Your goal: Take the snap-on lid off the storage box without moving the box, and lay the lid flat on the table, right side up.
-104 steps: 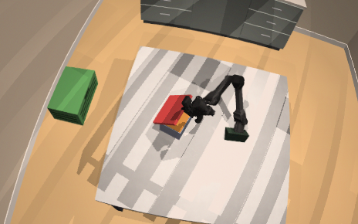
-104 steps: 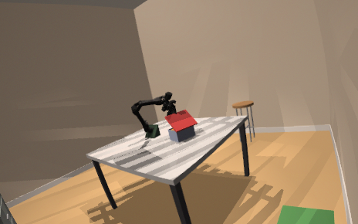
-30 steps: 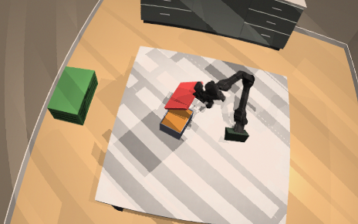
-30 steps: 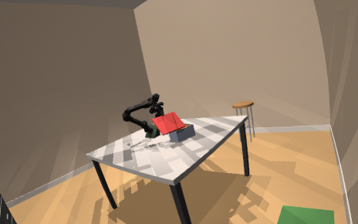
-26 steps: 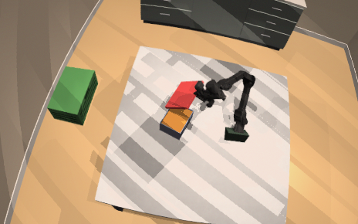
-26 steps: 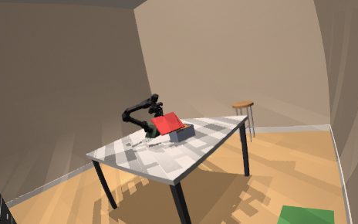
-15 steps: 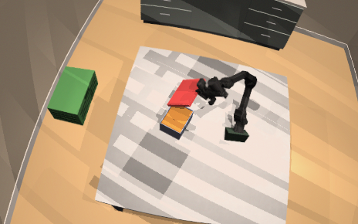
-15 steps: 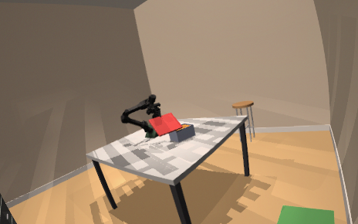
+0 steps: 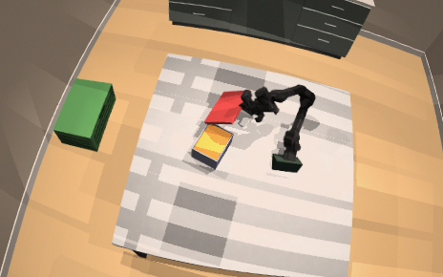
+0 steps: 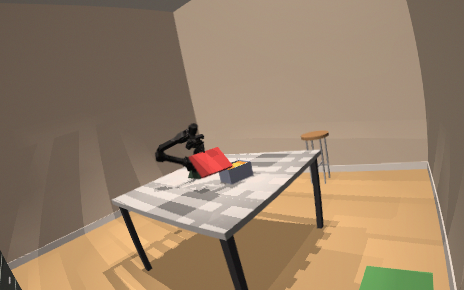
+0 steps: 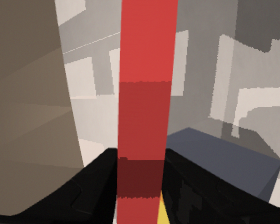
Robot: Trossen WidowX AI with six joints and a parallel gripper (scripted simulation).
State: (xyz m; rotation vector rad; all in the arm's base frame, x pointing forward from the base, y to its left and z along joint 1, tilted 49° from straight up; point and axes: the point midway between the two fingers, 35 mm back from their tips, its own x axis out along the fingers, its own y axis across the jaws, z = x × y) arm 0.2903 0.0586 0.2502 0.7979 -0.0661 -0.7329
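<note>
Right now the red lid is 60 mm ahead of my gripper tip, 50 mm below it and 20 mm to the right of it. Round my gripper tip: grey storage box (190 mm below, 150 mm to the left, 100 mm ahead).
</note>
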